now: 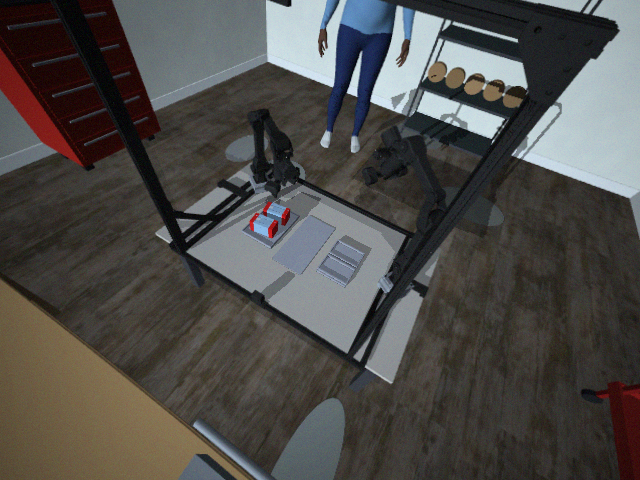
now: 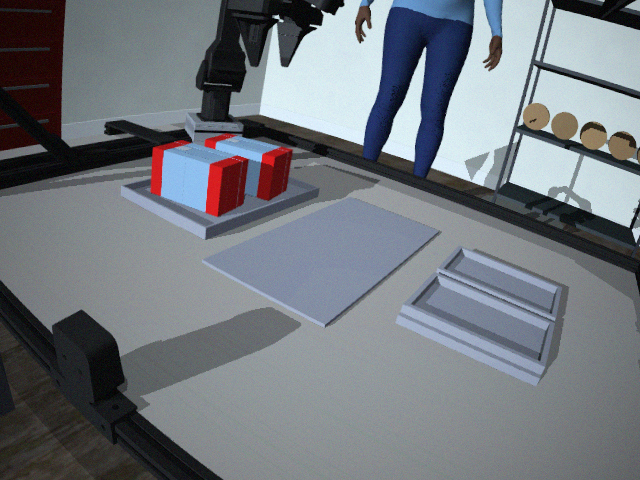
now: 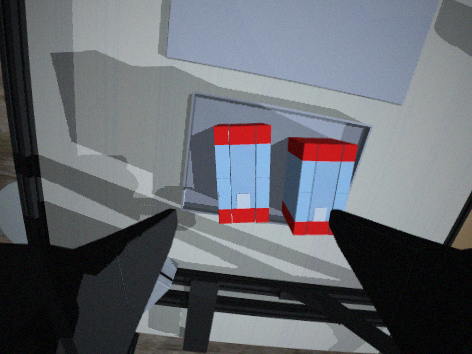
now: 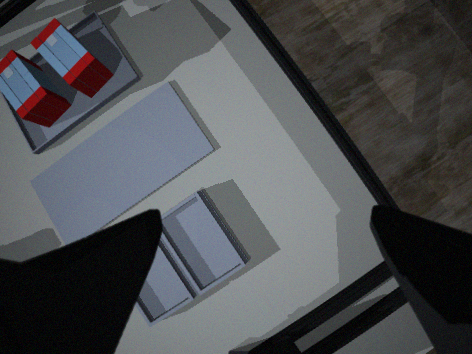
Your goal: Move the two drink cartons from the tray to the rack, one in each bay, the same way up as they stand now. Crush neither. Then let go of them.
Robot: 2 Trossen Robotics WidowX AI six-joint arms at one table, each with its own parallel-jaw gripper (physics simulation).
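Frame: origin at the left arm's base, x right, y ahead, z up, level; centimetres.
Seen in the pictures: left gripper, fingertip midpoint: (image 1: 279, 191) (image 2: 270, 66) (image 3: 253, 216) (image 4: 7, 11); right gripper, fingertip midpoint: (image 1: 375, 182) (image 2: 582, 8) (image 4: 265, 218); left arm's base, link origin: (image 1: 260, 179) (image 2: 214, 118).
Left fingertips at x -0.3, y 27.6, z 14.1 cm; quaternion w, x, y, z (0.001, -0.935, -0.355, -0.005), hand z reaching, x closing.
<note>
Pixels of each thing's middle, then the offset from my left fingertips to it. "spot": a spot on its surface instead.
- grey tray, body centre: (image 2: 224, 190) (image 3: 271, 168) (image 4: 65, 81) (image 1: 271, 223) dx +4.9, dy +1.6, dz -18.9 cm
- far carton, body centre: (image 3: 241, 170) (image 2: 246, 165) (image 4: 73, 59) (image 1: 276, 213) dx +1.1, dy -1.1, dz -15.7 cm
- two-bay rack, body centre: (image 2: 492, 302) (image 4: 174, 259) (image 1: 341, 261) dx -16.9, dy +36.3, dz -18.7 cm
- dark block, surface spot: (image 2: 87, 356) (image 1: 260, 299) spot: dx +25.2, dy +41.1, dz -14.6 cm
Two light-blue cartons with red ends sit side by side, apart, on the grey tray (image 1: 258, 239) (image 2: 170, 215) (image 3: 210, 112) (image 4: 115, 82): the near carton (image 1: 264, 225) (image 2: 186, 178) (image 3: 325, 185) (image 4: 30, 90) and the far carton (image 1: 277, 212) (image 2: 273, 173) (image 3: 243, 175) (image 4: 70, 57). Each has a small white patch on top. The two-bay rack (image 1: 343, 262) (image 2: 470, 348) (image 4: 210, 245) has both bays empty. My left gripper (image 1: 284, 184) (image 2: 269, 65) (image 3: 253, 216) is open and empty, high beyond the tray. My right gripper (image 1: 371, 165) (image 4: 265, 218) is open and empty, high up, away from the cartons.
A thin flat grey plate (image 1: 303, 245) (image 2: 320, 258) (image 3: 300, 45) (image 4: 125, 145) lies between tray and rack. Black frame rails border the table, with a dark block (image 1: 257, 297) (image 2: 87, 356) on the near rail. A person (image 1: 361, 67) (image 2: 423, 72) stands behind the table.
</note>
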